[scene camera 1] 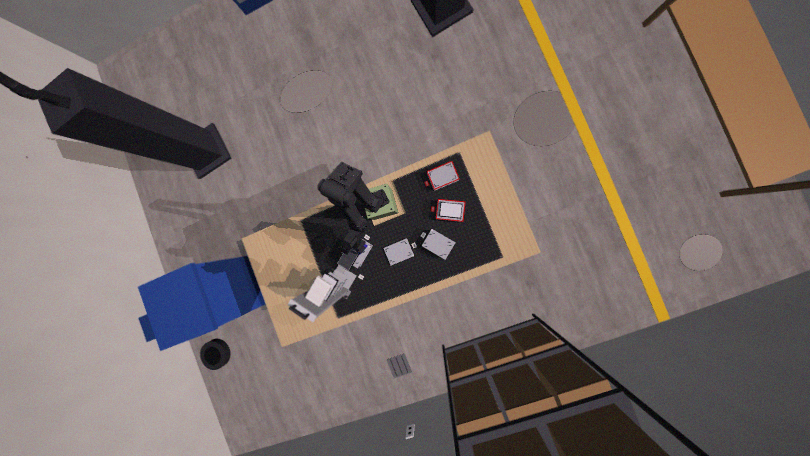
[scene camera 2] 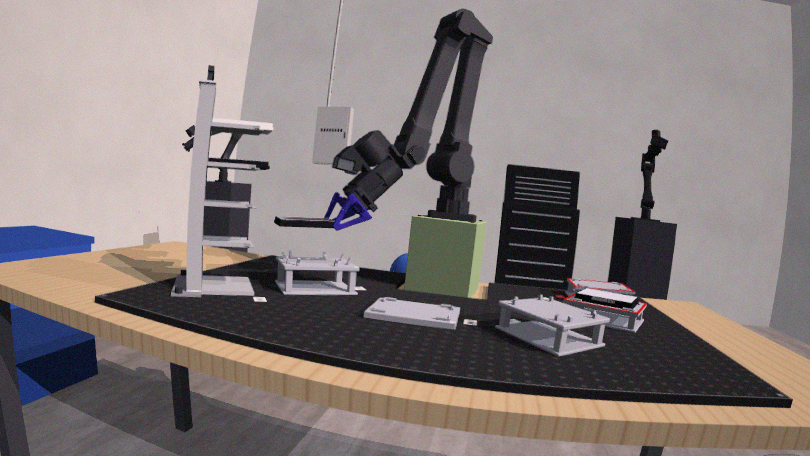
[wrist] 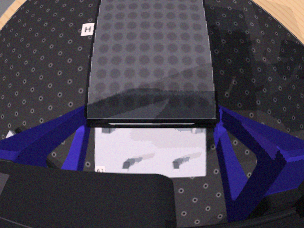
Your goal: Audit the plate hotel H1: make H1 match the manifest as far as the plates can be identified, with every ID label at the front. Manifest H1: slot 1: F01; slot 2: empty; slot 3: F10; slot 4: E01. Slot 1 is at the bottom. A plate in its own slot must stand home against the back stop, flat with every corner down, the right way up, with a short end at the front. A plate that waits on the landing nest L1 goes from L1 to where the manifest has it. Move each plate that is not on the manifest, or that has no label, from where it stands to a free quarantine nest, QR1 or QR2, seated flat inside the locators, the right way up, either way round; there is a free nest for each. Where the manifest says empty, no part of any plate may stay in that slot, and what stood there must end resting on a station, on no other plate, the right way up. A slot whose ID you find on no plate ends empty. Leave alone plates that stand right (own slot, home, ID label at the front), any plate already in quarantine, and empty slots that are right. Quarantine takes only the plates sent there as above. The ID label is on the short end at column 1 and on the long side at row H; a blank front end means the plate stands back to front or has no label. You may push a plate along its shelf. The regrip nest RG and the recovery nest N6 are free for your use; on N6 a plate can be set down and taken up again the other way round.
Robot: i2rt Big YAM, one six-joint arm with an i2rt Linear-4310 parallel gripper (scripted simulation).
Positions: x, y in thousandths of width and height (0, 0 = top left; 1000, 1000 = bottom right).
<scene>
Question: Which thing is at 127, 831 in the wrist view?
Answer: The gripper.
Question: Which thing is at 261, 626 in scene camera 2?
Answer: A hotel base.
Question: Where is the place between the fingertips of the gripper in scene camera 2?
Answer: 407, 497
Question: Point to a regrip nest RG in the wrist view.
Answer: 492, 660
</scene>
